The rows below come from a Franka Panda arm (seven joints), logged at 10 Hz.
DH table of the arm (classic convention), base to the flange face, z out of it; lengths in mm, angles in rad. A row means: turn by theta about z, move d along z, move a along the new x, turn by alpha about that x. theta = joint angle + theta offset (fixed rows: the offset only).
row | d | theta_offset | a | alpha
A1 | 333 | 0 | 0 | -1.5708
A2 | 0 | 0 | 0 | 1.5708
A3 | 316 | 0 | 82.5 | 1.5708
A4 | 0 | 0 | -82.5 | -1.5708
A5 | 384 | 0 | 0 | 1.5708
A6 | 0 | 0 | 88 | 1.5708
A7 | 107 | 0 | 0 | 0
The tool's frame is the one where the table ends.
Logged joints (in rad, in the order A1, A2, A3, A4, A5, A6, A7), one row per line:
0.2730, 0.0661, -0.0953, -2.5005, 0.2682, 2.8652, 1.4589
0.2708, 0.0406, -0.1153, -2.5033, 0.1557, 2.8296, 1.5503
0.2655, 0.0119, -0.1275, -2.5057, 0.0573, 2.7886, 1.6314
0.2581, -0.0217, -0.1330, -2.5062, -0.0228, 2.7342, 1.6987
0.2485, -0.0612, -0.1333, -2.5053, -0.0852, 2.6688, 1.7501
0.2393, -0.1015, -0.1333, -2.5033, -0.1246, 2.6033, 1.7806
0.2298, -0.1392, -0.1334, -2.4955, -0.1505, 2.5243, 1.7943
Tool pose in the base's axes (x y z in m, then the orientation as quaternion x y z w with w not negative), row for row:
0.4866, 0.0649, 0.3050, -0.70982, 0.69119, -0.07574, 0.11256
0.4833, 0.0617, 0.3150, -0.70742, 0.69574, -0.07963, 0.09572
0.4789, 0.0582, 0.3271, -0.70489, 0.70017, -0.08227, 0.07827
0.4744, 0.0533, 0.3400, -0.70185, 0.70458, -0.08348, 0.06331
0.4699, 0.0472, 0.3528, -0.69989, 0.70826, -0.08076, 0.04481
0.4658, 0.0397, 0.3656, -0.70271, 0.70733, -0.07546, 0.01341
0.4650, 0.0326, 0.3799, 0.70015, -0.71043, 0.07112, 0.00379
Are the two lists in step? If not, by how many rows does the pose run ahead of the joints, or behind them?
The pose runs 2 rows ahead of the joints: the pose in row i belongs to the joints in row i + 2.
